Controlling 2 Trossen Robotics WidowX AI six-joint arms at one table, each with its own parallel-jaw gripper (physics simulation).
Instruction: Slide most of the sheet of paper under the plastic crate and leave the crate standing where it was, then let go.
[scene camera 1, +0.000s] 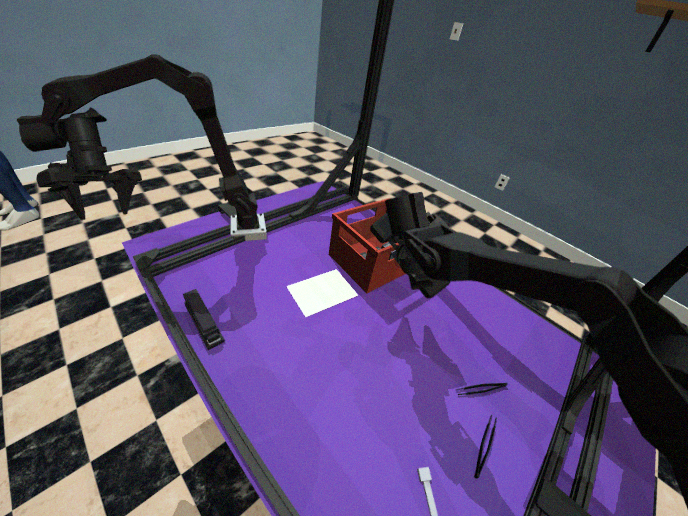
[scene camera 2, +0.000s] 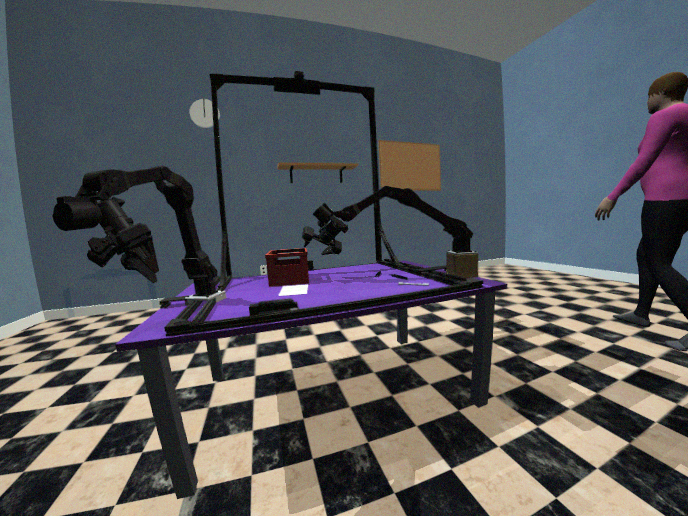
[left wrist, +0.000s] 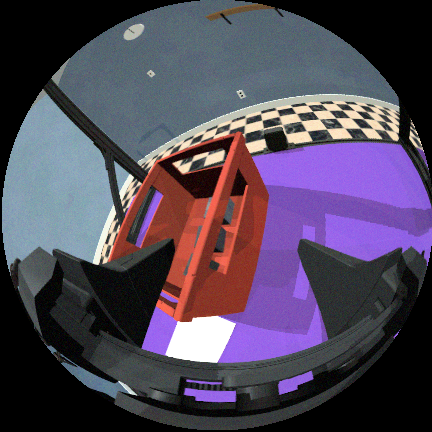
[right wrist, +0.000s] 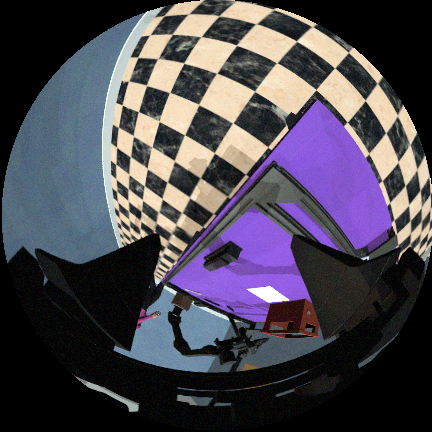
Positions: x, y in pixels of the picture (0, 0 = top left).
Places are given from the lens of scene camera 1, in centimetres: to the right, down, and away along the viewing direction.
my left gripper (scene camera 1: 406, 251): 14, -1, 63
my right gripper (scene camera 1: 105, 216): -52, -9, 56
red plastic crate (scene camera 1: 347, 241): 1, -5, 81
white sheet of paper (scene camera 1: 315, 294): -7, 9, 67
The marked spots on the red plastic crate and the white sheet of paper are 21 cm apart.
